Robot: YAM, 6 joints.
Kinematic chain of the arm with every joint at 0, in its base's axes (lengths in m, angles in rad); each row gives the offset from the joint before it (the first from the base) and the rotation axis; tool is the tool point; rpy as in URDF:
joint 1: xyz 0 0 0.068 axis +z
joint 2: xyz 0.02 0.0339 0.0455 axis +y
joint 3: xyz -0.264 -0.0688 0 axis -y
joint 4: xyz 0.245 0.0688 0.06 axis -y
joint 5: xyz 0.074 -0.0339 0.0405 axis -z
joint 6: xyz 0.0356 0 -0.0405 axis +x
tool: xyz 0 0 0 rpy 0 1.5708 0
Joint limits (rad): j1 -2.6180..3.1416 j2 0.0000..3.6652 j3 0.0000..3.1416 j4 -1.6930..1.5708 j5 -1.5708..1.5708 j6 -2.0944..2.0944
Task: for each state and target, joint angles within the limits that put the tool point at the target. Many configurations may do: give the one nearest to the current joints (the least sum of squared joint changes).
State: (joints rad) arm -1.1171 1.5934 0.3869 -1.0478 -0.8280 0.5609
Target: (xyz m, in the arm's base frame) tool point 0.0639 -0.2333 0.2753
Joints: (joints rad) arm -1.4132 1.2942 1.0418 -0.8934 -0.8394 0.5609
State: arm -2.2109 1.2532 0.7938 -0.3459 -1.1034 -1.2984
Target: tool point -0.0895 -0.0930 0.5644
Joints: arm -2.5709 0.9833 1.5737 -0.0879 -0.9979 -1.2984
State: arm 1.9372 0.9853 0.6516 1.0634 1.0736 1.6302
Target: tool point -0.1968 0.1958 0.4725
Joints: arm 2.4611 1.3589 1.2274 1.0108 0.9220 1.6302
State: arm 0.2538 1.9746 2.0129 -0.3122 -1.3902 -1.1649
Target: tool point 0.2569 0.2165 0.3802
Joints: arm 0.5948 1.5805 1.5302 -0.5627 -1.4573 -1.1649
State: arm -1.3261 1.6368 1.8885 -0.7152 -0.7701 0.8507
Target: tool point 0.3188 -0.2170 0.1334
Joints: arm -0.6627 2.0912 1.3994 -0.8123 -0.7813 0.8507
